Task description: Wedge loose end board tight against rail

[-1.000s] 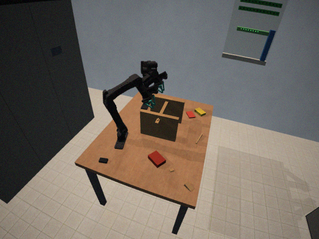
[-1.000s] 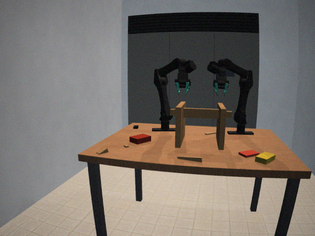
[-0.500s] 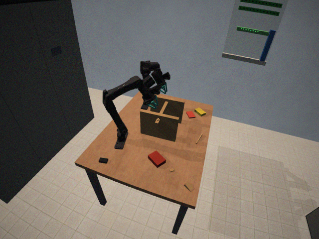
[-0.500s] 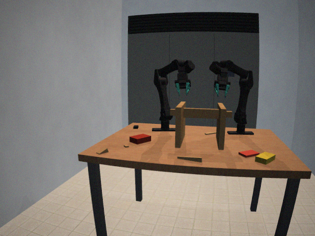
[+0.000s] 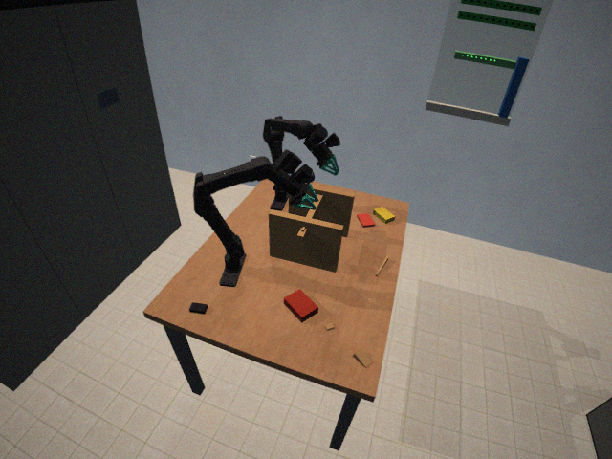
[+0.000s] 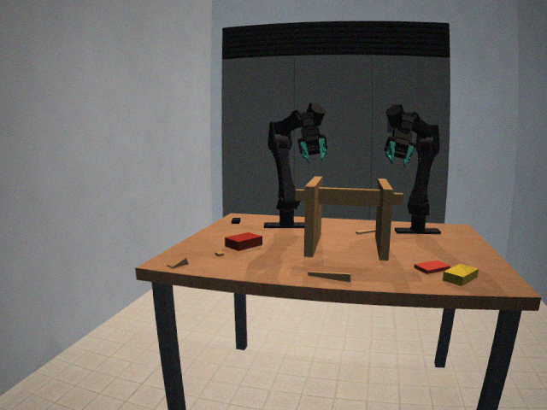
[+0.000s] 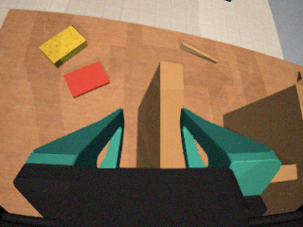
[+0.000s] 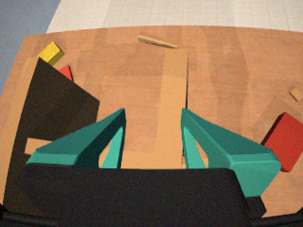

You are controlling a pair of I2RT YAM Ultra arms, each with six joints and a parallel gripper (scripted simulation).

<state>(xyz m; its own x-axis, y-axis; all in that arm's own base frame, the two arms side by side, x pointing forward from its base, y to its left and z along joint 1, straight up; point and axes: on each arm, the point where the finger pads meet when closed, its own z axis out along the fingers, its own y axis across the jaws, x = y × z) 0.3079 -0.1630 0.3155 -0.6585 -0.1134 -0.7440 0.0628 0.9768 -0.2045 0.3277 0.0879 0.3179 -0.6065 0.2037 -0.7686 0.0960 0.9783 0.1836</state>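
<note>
My left gripper is now 50 mm past the rail, 170 mm to the left of it and 130 mm above it. From my left hand the other things lie so: chip 150 mm ahead, 590 mm to the right, 310 mm below; black block 350 mm behind, 690 mm to the right, 310 mm below; flat red block 170 mm ahead, 110 mm to the left, 310 mm below.
</note>
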